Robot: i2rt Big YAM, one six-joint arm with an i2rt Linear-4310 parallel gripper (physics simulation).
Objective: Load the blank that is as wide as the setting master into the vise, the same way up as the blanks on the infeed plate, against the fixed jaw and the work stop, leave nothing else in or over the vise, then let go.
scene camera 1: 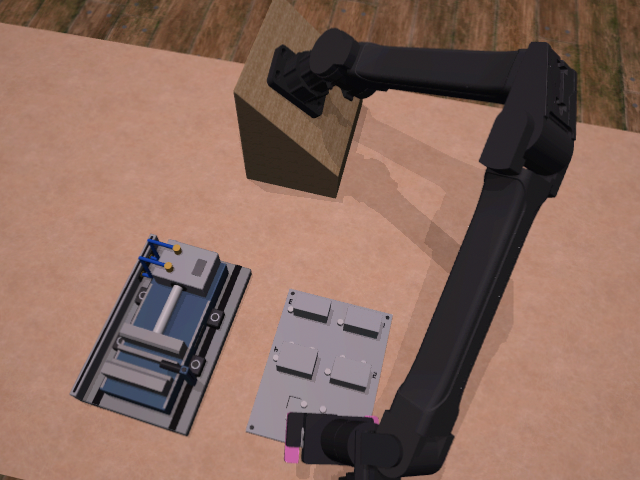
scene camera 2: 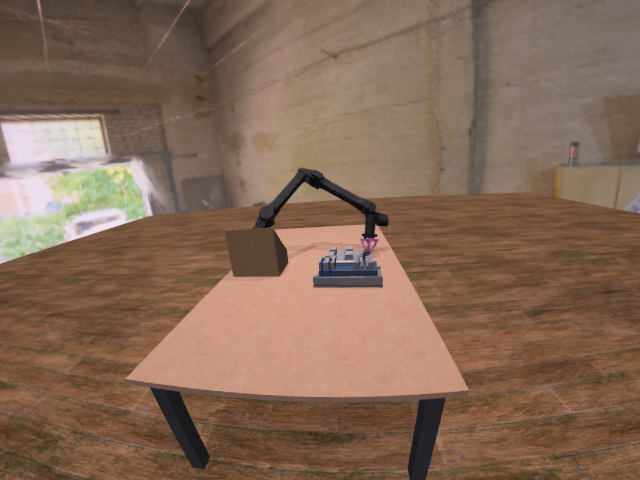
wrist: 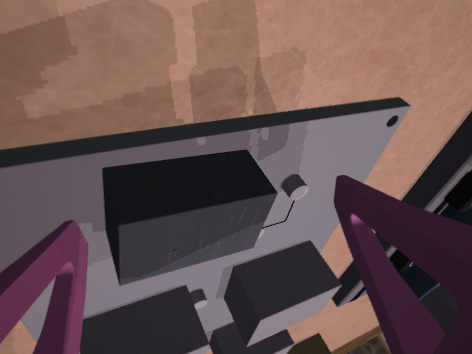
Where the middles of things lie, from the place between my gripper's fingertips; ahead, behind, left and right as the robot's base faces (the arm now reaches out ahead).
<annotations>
Now: the darker block (wrist: 160, 216) 1 cm to the left of my hand. Round my hand: grey infeed plate (scene camera 1: 268, 414) (11 cm behind, 2 cm below, 1 cm to the right).
</annotations>
